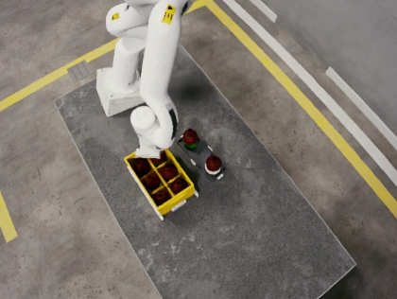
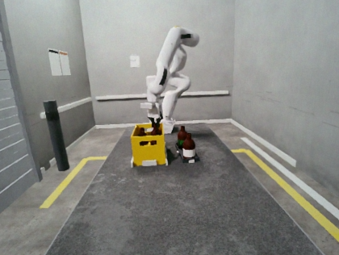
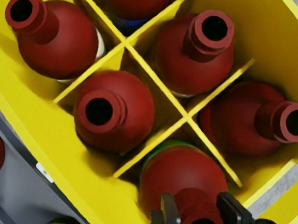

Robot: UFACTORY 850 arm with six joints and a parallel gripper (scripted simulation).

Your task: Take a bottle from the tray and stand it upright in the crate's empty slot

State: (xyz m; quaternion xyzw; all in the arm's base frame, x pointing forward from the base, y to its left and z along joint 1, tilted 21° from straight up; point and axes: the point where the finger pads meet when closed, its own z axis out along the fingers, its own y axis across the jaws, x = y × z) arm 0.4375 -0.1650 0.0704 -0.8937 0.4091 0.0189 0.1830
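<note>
The glass bottle is 70 mm below my hand. Round my hand: dark tray (170 mm to the left, 170 mm below, 110 mm ahead); then yellow crate (90 mm below, 80 mm ahead, 60 mm to the right).
</note>
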